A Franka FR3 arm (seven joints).
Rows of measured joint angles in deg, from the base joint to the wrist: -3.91, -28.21, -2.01, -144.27, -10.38, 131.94, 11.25; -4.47, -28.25, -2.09, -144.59, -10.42, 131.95, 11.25; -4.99, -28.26, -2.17, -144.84, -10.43, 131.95, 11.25; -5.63, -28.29, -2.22, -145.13, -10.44, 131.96, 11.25; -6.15, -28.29, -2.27, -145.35, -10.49, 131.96, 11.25; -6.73, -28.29, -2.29, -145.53, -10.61, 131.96, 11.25; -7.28, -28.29, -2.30, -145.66, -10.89, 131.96, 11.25; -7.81, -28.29, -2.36, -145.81, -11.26, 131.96, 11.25; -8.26, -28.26, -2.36, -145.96, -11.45, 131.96, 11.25; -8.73, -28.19, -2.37, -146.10, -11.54, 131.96, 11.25
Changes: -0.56, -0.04, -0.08, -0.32, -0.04, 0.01, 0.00; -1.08, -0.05, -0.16, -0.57, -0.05, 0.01, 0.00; -1.72, -0.08, -0.21, -0.86, -0.06, 0.02, 0.00; -2.24, -0.08, -0.26, -1.08, -0.11, 0.02, 0.00; -2.82, -0.08, -0.28, -1.26, -0.23, 0.02, 0.00; -3.37, -0.08, -0.29, -1.39, -0.51, 0.02, 0.00; -3.90, -0.08, -0.35, -1.54, -0.88, 0.02, 0.00; -4.35, -0.05, -0.35, -1.69, -1.07, 0.02, 0.00; -4.82, 0.02, -0.36, -1.83, -1.16, 0.02, 0.00
